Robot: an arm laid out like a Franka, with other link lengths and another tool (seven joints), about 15 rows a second.
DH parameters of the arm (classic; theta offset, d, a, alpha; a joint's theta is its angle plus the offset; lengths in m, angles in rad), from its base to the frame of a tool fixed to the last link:
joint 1: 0 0.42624 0 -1.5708
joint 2: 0 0 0 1.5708
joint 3: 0 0.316 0.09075 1.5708
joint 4: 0 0 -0.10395 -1.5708
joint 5: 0 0.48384 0 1.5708
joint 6: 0 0 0.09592 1.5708
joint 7: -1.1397 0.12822 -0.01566 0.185
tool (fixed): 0 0.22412 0 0
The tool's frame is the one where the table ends.
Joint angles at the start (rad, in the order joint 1, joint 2, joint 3, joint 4, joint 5, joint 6, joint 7):
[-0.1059 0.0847 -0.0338 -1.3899 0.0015 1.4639 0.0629]
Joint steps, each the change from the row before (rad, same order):
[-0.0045 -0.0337 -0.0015 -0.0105 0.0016 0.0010 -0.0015]
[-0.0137 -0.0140 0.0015 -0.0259 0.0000 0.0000 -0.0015]
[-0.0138 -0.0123 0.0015 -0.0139 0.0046 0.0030 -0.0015]
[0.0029 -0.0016 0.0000 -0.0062 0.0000 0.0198 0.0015]
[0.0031 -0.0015 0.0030 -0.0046 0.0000 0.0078 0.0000]
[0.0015 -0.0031 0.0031 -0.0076 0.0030 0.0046 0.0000]
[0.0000 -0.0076 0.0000 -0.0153 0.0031 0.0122 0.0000]
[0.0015 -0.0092 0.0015 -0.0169 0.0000 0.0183 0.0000]
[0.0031 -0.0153 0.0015 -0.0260 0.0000 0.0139 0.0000]
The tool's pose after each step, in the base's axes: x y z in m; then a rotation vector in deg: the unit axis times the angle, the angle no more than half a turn. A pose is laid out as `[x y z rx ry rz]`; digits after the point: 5 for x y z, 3 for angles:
[0.62597 -0.08474 0.55029 -152.532 -76.878 6.114]
[0.61831 -0.09148 0.54552 -152.541 -75.812 6.828]
[0.61431 -0.09708 0.54611 -152.740 -74.973 6.400]
[0.62003 -0.09616 0.54495 -153.153 -75.364 5.371]
[0.62221 -0.09265 0.54392 -153.069 -75.920 5.085]
[0.62253 -0.08873 0.54212 -152.759 -76.249 4.952]
[0.62299 -0.08773 0.53952 -152.745 -76.297 4.477]
[0.62510 -0.08618 0.53740 -152.942 -76.711 3.752]
[0.62326 -0.08302 0.53389 -152.853 -77.106 3.542]

